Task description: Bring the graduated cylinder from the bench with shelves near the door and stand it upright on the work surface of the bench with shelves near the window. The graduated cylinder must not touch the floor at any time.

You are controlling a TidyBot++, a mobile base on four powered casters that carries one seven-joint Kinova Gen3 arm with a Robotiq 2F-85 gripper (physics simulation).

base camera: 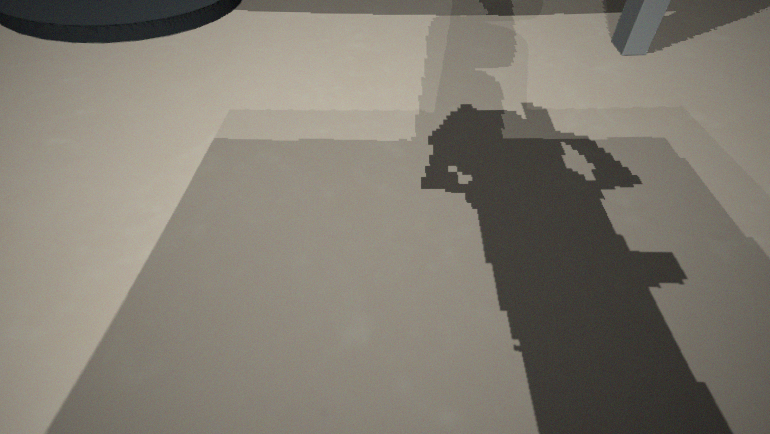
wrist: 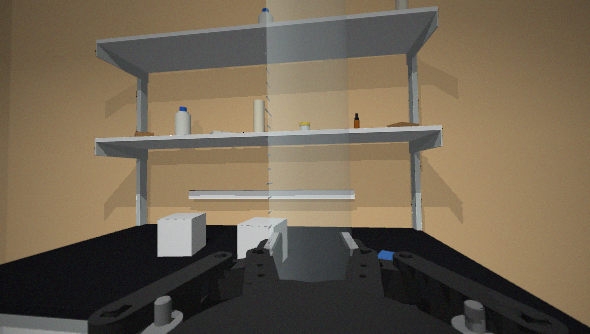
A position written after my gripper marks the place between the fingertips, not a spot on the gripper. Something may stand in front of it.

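Observation:
Graduated cylinder (wrist: 310,224) present; in the base camera view the cylinder is out of frame. Also present: my gripper (wrist: 310,245).

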